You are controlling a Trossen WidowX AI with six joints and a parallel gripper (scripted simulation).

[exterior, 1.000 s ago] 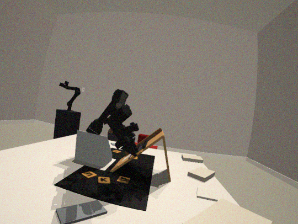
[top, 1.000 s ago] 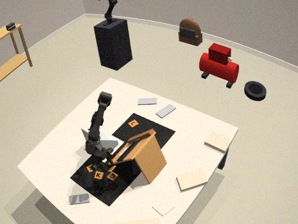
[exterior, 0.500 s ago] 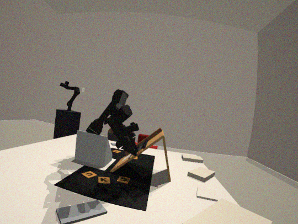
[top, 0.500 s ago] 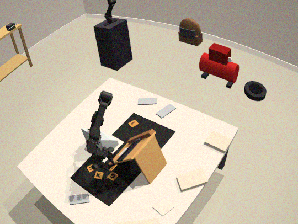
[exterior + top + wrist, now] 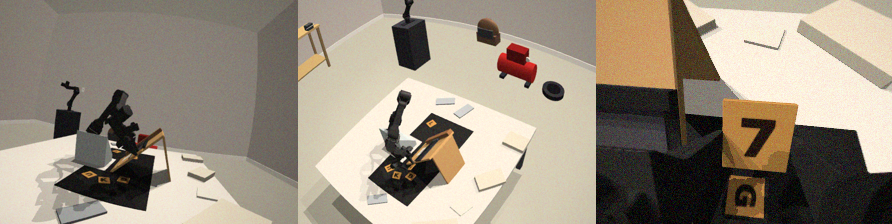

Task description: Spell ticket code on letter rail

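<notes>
Now: gripper tip 80 mm past the white ticket, 180 mm to the right of it and 80 mm above it. The rest, counted from my gripper tip: k tile 130 mm behind, 50 mm to the right, 150 mm below; 7 tile right at my gripper tip; g tile 50 mm behind, 150 mm below.
</notes>
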